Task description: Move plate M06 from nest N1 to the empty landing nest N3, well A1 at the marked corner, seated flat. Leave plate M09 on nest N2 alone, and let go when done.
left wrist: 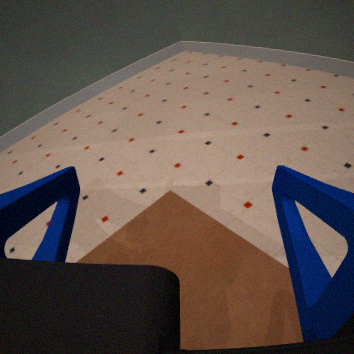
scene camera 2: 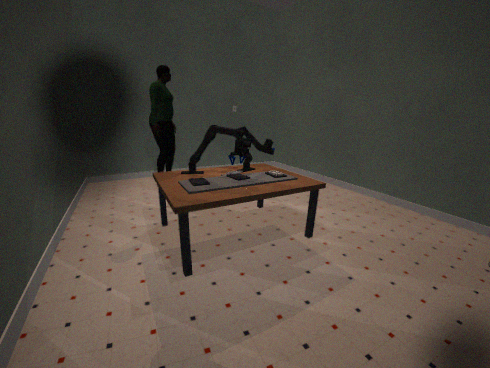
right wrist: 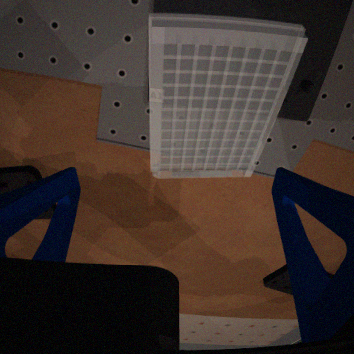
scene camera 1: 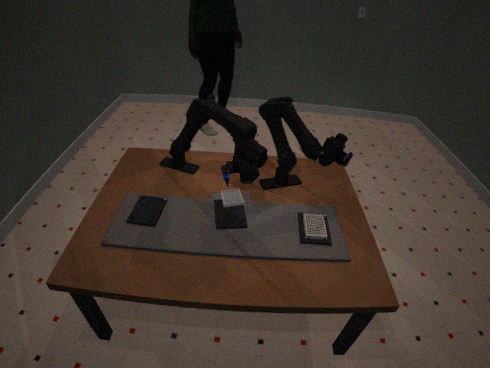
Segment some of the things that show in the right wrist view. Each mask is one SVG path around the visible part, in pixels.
My right gripper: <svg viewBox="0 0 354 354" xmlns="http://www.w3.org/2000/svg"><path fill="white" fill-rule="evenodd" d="M0 194L0 354L354 354L353 195L327 187L283 167L276 168L271 194L290 279L301 343L248 348L179 350L179 282L171 271L153 265L65 262L80 195L80 185L75 167L67 167L30 184ZM294 202L345 242L346 255L331 280L306 236ZM57 202L45 235L31 259L7 257L4 250L6 240Z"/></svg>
A clear well plate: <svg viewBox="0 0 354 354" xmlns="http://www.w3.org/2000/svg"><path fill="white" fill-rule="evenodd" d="M148 12L150 171L152 171L152 175L156 178L251 176L308 39L304 34L306 28L300 23L253 17L203 13Z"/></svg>
